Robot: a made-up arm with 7 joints.
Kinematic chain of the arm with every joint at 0, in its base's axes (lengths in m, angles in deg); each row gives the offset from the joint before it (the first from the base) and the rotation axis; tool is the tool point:
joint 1: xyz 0 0.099 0 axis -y
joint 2: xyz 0 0.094 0 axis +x
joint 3: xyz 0 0 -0.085 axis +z
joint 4: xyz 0 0 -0.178 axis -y
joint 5: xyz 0 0 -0.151 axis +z
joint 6: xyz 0 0 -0.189 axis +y
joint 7: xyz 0 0 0 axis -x
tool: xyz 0 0 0
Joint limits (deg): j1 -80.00..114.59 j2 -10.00..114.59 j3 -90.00..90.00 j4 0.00..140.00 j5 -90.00..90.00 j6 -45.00..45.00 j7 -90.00..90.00
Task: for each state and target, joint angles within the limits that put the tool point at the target. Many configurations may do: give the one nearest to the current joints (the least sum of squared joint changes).
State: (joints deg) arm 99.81 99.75 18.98 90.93 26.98 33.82 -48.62
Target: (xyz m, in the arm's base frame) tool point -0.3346 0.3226 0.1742
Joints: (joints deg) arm 111.18 112.23 32.64 98.25 26.98 33.82 -48.62
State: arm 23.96 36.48 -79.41 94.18 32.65 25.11 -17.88
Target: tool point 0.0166 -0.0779 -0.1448
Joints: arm 6.54 10.95 -90.00 120.27 32.65 25.11 -17.88
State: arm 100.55 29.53 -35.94 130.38 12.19 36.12 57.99
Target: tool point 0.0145 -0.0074 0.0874
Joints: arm 103.34 8.86 -68.11 139.88 12.19 36.12 57.99
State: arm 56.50 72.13 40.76 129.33 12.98 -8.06 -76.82
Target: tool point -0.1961 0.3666 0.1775
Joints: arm 77.01 73.75 64.51 118.26 12.98 -8.06 -76.82
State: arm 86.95 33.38 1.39 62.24 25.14 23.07 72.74
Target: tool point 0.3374 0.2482 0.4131
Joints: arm 109.73 12.25 -8.89 54.93 25.14 23.07 72.74
